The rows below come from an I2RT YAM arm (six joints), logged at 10 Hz.
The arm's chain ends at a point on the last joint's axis. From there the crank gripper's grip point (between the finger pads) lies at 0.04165 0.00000 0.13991 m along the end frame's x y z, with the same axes.
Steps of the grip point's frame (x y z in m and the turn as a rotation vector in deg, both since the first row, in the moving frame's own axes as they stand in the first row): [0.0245 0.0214 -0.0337 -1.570 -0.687 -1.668]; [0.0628 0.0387 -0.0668 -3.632 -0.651 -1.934]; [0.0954 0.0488 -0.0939 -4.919 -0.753 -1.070]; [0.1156 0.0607 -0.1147 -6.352 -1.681 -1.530]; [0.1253 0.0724 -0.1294 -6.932 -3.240 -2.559]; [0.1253 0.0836 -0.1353 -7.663 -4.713 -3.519]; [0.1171 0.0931 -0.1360 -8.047 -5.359 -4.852]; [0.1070 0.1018 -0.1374 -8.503 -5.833 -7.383]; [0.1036 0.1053 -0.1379 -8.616 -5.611 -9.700]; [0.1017 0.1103 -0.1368 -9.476 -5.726 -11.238]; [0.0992 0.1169 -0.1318 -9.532 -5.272 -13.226]
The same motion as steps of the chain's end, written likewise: [0.0261 0.0187 -0.0342 -1.570 -0.687 -1.668]; [0.0643 0.0312 -0.0670 -3.632 -0.651 -1.934]; [0.0971 0.0375 -0.0940 -4.919 -0.753 -1.070]; [0.1195 0.0462 -0.1151 -6.352 -1.681 -1.530]; [0.1329 0.0571 -0.1306 -6.932 -3.240 -2.559]; [0.1364 0.0669 -0.1372 -7.663 -4.713 -3.519]; [0.1296 0.0762 -0.1381 -8.047 -5.359 -4.852]; [0.1204 0.0853 -0.1397 -8.503 -5.833 -7.383]; [0.1162 0.0900 -0.1402 -8.616 -5.611 -9.700]; [0.1143 0.0938 -0.1390 -9.476 -5.726 -11.238]; [0.1105 0.1016 -0.1339 -9.532 -5.272 -13.226]
